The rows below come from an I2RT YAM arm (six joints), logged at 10 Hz.
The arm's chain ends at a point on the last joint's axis. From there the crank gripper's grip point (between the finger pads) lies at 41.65 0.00 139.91 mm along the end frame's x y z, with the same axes.
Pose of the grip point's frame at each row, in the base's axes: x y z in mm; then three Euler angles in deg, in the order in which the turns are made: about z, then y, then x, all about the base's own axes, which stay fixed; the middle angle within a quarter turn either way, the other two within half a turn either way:
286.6 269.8 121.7 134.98 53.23 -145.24
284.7 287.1 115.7 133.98 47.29 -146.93
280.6 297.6 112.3 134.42 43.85 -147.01
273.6 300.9 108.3 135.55 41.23 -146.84
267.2 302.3 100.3 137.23 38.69 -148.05
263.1 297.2 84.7 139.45 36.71 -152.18
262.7 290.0 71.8 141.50 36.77 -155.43
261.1 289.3 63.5 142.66 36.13 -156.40
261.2 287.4 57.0 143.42 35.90 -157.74
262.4 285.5 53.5 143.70 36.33 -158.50
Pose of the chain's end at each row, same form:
192.1 232.8 226.7 134.98 53.23 -145.24
201.5 248.8 229.4 133.98 47.29 -146.93
204.7 256.6 230.1 134.42 43.85 -147.01
203.7 257.0 228.7 135.55 41.23 -146.84
203.6 258.4 224.1 137.23 38.69 -148.05
204.8 260.0 213.3 139.45 36.71 -152.18
205.1 258.9 202.3 141.50 36.77 -155.43
205.4 259.4 195.1 142.66 36.13 -156.40
206.3 260.0 189.4 143.42 35.90 -157.74
206.6 259.8 185.9 143.70 36.33 -158.50

